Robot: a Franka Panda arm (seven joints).
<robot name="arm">
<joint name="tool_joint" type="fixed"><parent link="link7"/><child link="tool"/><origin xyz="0 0 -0.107" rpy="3.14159 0 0"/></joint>
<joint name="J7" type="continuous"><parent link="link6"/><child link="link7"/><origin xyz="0.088 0 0" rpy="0 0 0"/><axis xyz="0 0 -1"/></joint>
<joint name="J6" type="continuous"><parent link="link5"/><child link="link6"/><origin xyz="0 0 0" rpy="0 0 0"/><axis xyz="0 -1 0"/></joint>
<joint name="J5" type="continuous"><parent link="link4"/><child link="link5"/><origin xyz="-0.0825 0 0.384" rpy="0 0 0"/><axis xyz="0 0 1"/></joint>
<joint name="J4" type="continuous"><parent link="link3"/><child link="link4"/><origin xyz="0.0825 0 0" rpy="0 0 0"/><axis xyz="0 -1 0"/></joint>
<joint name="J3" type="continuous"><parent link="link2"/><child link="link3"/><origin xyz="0 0 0.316" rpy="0 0 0"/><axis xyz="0 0 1"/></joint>
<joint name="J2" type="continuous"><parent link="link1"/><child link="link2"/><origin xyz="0 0 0" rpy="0 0 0"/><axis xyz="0 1 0"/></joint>
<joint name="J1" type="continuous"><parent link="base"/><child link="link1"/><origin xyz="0 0 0.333" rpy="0 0 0"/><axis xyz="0 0 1"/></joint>
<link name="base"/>
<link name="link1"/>
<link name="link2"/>
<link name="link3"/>
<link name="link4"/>
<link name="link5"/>
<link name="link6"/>
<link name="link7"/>
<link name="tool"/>
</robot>
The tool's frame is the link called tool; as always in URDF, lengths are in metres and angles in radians. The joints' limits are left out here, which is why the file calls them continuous.
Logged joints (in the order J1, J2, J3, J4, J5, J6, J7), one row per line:
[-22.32 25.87 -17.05 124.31 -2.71 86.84 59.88]
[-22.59 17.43 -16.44 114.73 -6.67 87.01 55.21]
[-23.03 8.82 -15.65 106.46 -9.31 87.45 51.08]
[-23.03 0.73 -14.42 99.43 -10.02 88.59 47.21]
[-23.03 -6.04 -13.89 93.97 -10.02 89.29 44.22]
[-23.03 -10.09 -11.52 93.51 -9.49 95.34 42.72]
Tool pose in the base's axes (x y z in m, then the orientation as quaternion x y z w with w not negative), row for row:
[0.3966 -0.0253 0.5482 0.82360 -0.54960 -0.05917 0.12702]
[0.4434 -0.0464 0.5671 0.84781 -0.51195 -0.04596 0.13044]
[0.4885 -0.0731 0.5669 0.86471 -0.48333 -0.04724 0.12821]
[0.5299 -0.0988 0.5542 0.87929 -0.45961 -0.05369 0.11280]
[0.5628 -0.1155 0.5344 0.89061 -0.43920 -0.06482 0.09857]
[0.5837 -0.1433 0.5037 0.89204 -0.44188 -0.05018 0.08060]
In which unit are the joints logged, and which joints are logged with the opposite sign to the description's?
The joints are logged in degrees. Opposite sign: J2, J3, J4.
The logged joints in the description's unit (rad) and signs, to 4 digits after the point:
[-0.3896 -0.4515 0.2976 -2.1696 -0.0473 1.5156 1.0451]
[-0.3943 -0.3042 0.2869 -2.0024 -0.1164 1.5186 0.9636]
[-0.4019 -0.1539 0.2731 -1.8581 -0.1625 1.5263 0.8915]
[-0.4019 -0.0127 0.2517 -1.7354 -0.1749 1.5462 0.8240]
[-0.4019 0.1054 0.2424 -1.6401 -0.1749 1.5584 0.7718]
[-0.4019 0.1761 0.2011 -1.6321 -0.1656 1.6640 0.7456]

